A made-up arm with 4 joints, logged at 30 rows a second.
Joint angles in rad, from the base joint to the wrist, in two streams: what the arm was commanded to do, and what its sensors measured. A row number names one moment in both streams.
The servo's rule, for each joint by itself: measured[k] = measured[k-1] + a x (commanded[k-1-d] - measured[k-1]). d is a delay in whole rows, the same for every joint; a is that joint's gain. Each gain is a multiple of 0.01, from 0.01 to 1. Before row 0 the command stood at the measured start. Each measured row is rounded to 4 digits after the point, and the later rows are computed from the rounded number. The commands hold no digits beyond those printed.
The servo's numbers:
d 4
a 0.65 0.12 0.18 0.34
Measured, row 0:
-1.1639 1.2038 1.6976 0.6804
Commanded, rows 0 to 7:
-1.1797 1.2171 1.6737 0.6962
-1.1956 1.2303 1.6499 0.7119
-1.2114 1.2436 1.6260 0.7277
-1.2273 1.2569 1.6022 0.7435
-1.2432 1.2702 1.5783 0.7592
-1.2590 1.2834 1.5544 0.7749
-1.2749 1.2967 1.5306 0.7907
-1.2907 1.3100 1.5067 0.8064
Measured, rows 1 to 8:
-1.1639 1.2038 1.6976 0.6804
-1.1639 1.2038 1.6976 0.6804
-1.1639 1.2038 1.6976 0.6804
-1.1639 1.2038 1.6976 0.6804
-1.1742 1.2054 1.6933 0.6858
-1.1881 1.2084 1.6855 0.6947
-1.2032 1.2126 1.6748 0.7059
-1.2189 1.2179 1.6617 0.7187

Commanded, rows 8 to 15:
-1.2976 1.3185 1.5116 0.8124
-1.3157 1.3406 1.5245 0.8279
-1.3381 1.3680 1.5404 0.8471
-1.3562 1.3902 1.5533 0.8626
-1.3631 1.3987 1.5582 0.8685
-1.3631 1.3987 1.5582 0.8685
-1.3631 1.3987 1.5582 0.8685
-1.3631 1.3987 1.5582 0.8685
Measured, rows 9 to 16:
-1.2347 1.2242 1.6467 0.7325
-1.2505 1.2313 1.6301 0.7469
-1.2664 1.2391 1.6122 0.7618
-1.2822 1.2476 1.5932 0.7770
-1.2922 1.2561 1.5785 0.7890
-1.3075 1.2662 1.5688 0.8022
-1.3274 1.2784 1.5637 0.8175
-1.3461 1.2918 1.5618 0.8328

